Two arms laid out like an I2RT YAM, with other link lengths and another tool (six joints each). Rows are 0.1 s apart.
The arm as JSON. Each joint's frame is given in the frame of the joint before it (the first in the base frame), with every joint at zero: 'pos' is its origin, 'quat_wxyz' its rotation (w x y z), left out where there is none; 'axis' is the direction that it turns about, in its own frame. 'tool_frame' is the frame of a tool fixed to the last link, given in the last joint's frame.
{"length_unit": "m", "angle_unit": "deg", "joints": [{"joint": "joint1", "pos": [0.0, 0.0, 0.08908], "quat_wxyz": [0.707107, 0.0, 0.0, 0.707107], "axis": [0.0, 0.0, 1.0]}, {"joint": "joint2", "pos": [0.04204, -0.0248, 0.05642], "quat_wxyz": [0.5, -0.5, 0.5, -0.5], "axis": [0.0, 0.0, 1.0]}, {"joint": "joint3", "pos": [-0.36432, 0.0, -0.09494], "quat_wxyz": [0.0, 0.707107, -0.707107, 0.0], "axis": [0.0, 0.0, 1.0]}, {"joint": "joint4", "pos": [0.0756, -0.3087, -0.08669], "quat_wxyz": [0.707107, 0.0, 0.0, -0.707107], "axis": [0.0, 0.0, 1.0]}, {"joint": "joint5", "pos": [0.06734, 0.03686, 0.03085], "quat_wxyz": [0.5, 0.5, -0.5, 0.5], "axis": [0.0, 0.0, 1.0]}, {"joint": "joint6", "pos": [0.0, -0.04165, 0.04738], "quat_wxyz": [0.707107, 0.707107, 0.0, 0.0], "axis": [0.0, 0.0, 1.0]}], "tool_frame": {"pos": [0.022, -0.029, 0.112], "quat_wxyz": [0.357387, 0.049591, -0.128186, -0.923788]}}
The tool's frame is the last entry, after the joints.
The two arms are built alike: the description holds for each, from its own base.
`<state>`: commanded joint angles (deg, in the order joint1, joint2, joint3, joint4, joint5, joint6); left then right.
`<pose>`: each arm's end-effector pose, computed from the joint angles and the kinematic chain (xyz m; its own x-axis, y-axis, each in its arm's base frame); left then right.
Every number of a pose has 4 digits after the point.
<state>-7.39 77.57 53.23 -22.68 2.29 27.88 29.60 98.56 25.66 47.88 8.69 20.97</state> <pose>0.4039 -0.0889 0.2856 0.7353 0.2463 0.6314 0.2784 -0.9592 0.0498 0.4078 0.1732 0.1501 0.1624 0.6036 0.7806 0.7089 -0.6217 0.3333</pose>
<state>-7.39 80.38 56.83 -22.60 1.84 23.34 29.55 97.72 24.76 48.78 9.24 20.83</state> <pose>0.4268 -0.0893 0.2972 0.7136 0.3232 0.6215 0.3377 -0.9360 0.0990 0.4045 0.1693 0.1538 0.1554 0.6009 0.7840 0.6982 -0.6283 0.3431</pose>
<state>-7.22 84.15 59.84 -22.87 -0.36 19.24 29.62 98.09 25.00 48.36 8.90 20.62</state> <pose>0.4506 -0.0837 0.2940 0.6976 0.3920 0.5998 0.4147 -0.9035 0.1081 0.4049 0.1712 0.1512 0.1571 0.6067 0.7793 0.7062 -0.6206 0.3408</pose>
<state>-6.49 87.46 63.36 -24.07 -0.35 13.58 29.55 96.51 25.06 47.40 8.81 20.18</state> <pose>0.4723 -0.0782 0.2960 0.6740 0.4879 0.5547 0.4934 -0.8562 0.1535 0.4040 0.1705 0.1598 0.1454 0.6073 0.7810 0.7040 -0.6182 0.3496</pose>
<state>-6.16 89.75 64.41 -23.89 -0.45 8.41 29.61 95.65 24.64 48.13 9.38 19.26</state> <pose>0.4852 -0.0743 0.2883 0.6475 0.5670 0.5092 0.5597 -0.8073 0.1873 0.4026 0.1689 0.1664 0.1272 0.6128 0.7800 0.6940 -0.6168 0.3714</pose>
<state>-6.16 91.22 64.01 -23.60 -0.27 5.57 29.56 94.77 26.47 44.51 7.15 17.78</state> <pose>0.4888 -0.0739 0.2747 0.6415 0.6055 0.4711 0.5941 -0.7806 0.1942 0.4065 0.1780 0.1720 0.1094 0.6310 0.7680 0.7258 -0.5787 0.3721</pose>
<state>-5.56 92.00 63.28 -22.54 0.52 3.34 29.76 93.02 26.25 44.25 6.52 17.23</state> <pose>0.4916 -0.0701 0.2661 0.6267 0.6414 0.4425 0.6211 -0.7541 0.2135 0.4033 0.1800 0.1823 0.0827 0.6276 0.7741 0.7280 -0.5685 0.3832</pose>
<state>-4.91 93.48 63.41 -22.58 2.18 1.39 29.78 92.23 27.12 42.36 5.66 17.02</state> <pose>0.4957 -0.0683 0.2559 0.6256 0.6715 0.3972 0.6425 -0.7322 0.2259 0.4043 0.1835 0.1872 0.0768 0.6289 0.7737 0.7387 -0.5570 0.3795</pose>
